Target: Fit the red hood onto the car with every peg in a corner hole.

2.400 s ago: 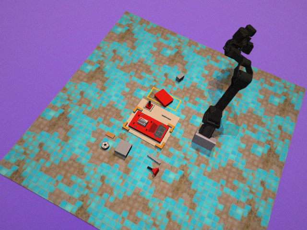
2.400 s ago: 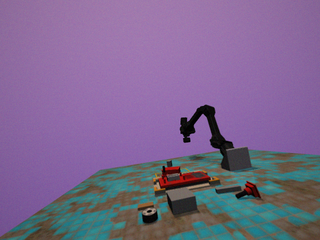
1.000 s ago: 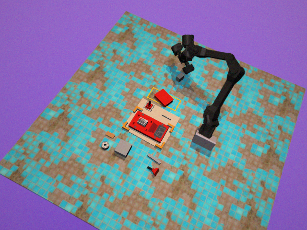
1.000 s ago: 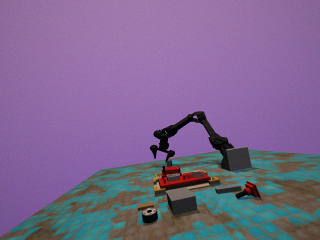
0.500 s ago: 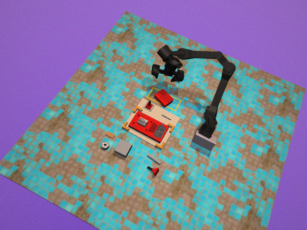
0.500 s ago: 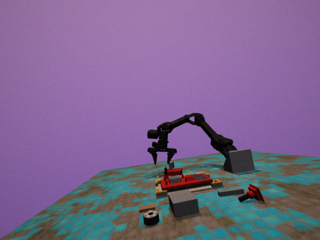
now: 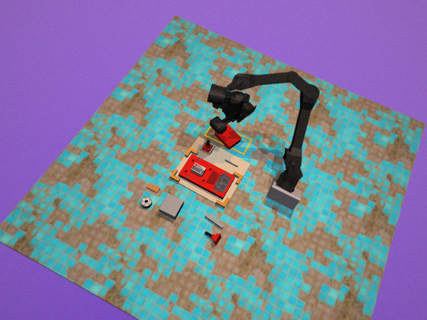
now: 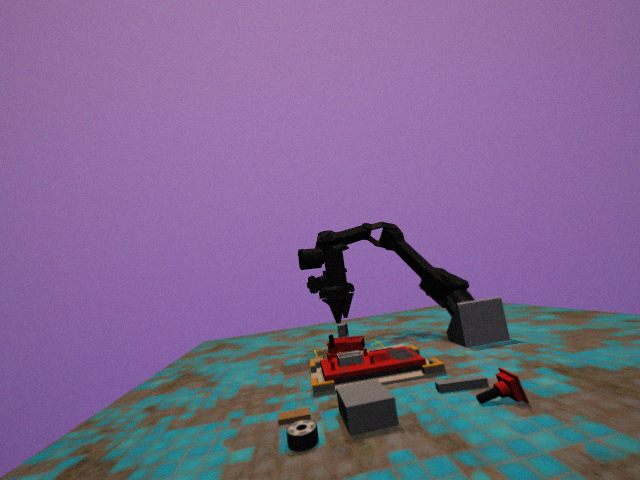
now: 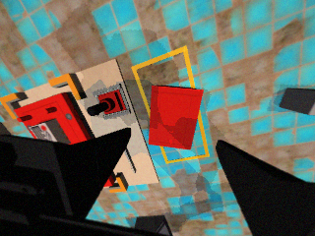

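Right now the hood is 6 cm below my gripper tip. From my gripper tip the other things lie so: black-and-white wheel: 9 cm ahead, 43 cm to the left, 7 cm below; then grey engine block: 22 cm to the left, 6 cm below.
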